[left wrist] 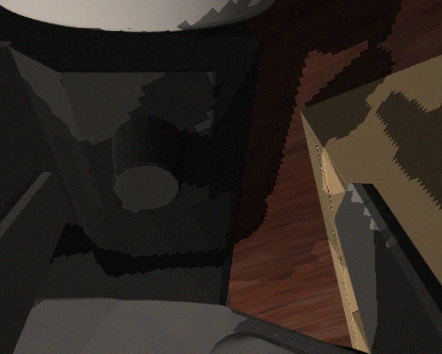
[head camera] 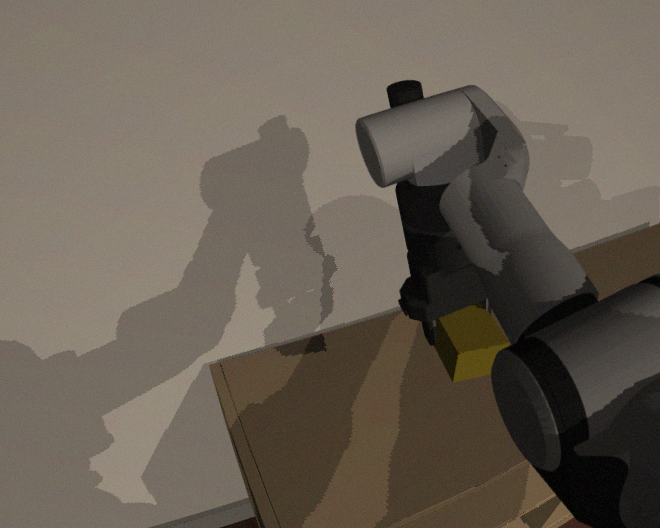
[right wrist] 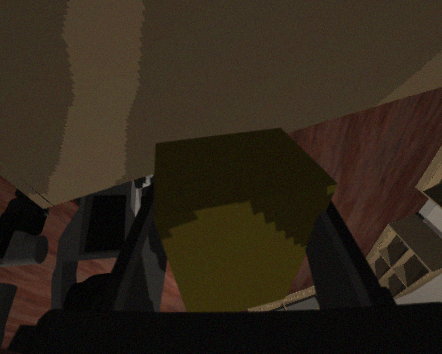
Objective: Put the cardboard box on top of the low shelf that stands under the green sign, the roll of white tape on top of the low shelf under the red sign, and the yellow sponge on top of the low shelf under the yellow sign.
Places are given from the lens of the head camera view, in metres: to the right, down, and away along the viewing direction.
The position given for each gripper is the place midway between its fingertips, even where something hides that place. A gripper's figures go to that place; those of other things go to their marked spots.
right gripper (head camera: pixel 458 328): 0.16, 0.08, 0.59
yellow sponge (head camera: pixel 468 340): 0.15, 0.08, 0.53
